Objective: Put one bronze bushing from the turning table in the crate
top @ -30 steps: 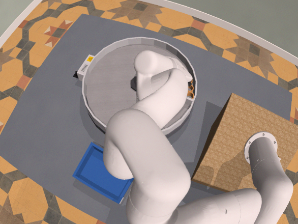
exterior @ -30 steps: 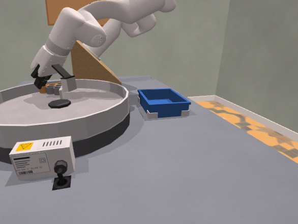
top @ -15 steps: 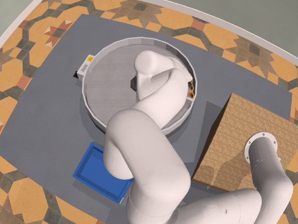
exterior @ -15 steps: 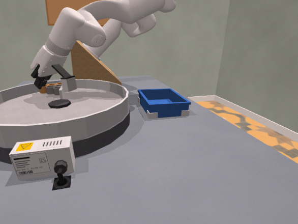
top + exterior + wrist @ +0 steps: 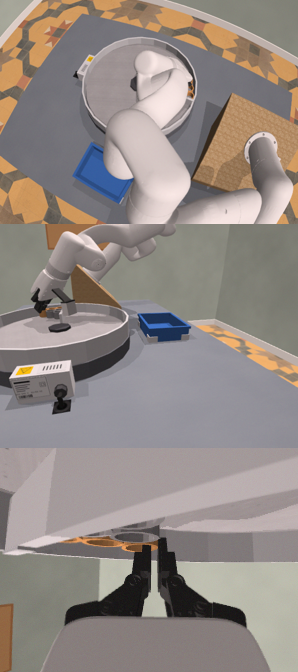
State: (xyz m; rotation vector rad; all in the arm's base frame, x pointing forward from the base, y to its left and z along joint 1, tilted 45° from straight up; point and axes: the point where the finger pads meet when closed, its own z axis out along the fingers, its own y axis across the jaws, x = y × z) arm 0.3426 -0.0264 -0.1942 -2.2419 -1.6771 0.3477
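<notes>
Now: the blue crate 7 cm ahead of my hand, 44 cm to the left of it and 7 cm below it. The rest, counted from my hand: grey turning table 14 cm ahead, 10 cm to the left, 4 cm below.
</notes>
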